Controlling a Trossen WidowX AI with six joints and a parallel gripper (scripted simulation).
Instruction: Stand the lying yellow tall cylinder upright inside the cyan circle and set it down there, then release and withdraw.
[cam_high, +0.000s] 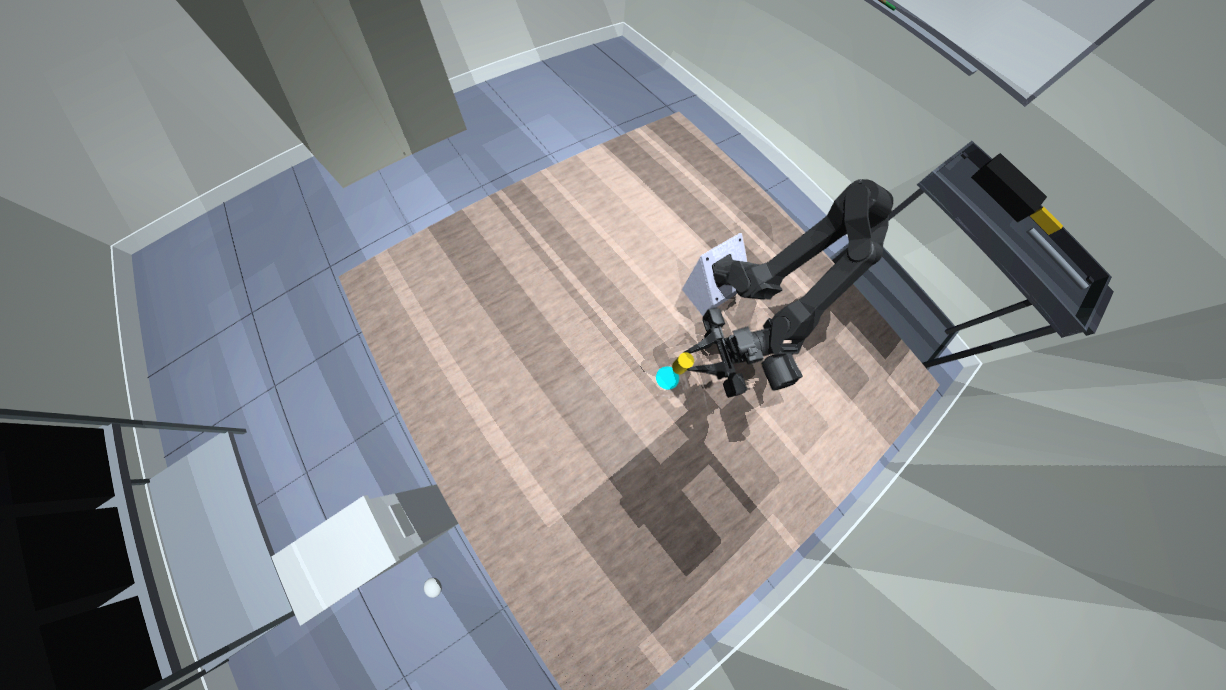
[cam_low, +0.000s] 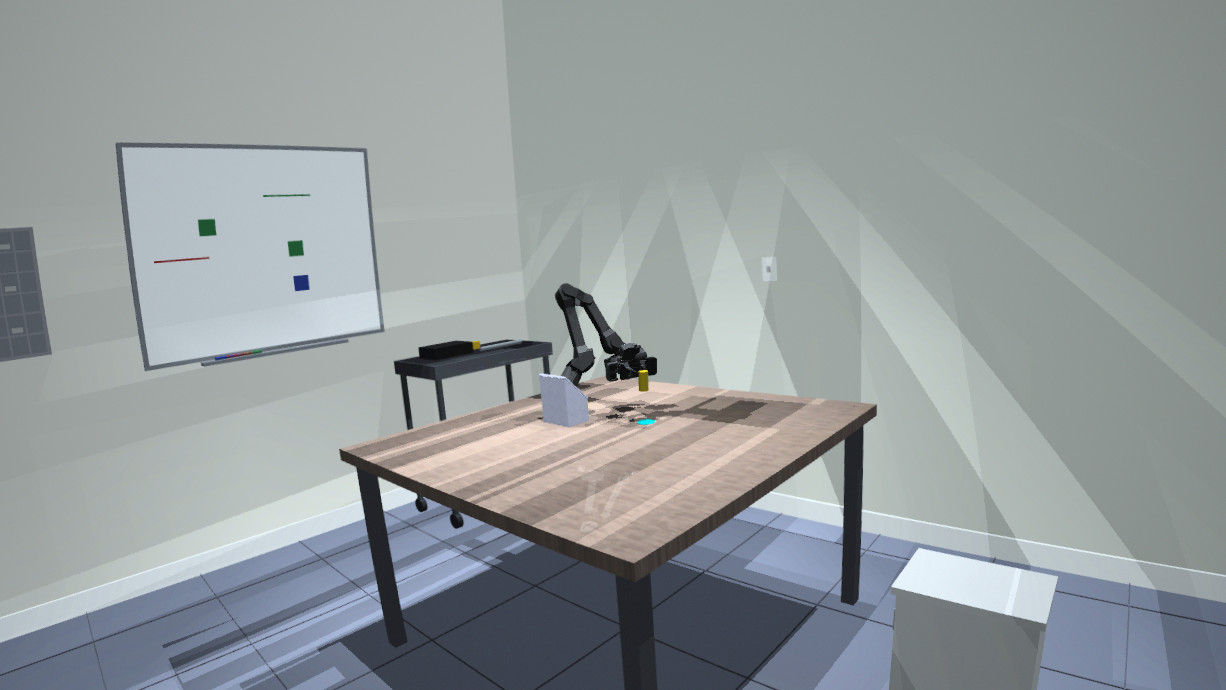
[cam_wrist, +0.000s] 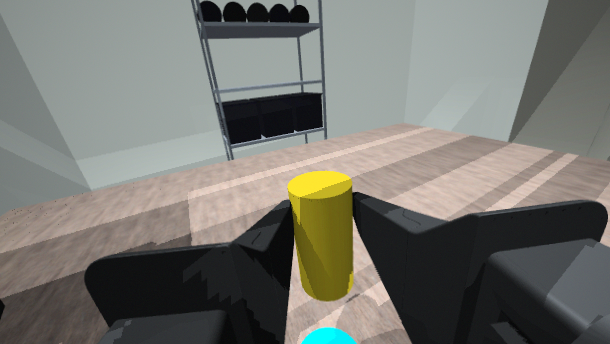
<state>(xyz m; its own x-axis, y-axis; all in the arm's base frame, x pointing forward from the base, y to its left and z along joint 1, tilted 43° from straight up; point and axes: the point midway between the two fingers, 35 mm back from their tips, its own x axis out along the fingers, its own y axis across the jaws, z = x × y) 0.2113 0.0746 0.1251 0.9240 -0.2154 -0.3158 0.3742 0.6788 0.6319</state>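
My gripper tip is now 20 mm above the yellow tall cylinder. The rest, counted from my gripper tip: cyan circle 160 mm below.
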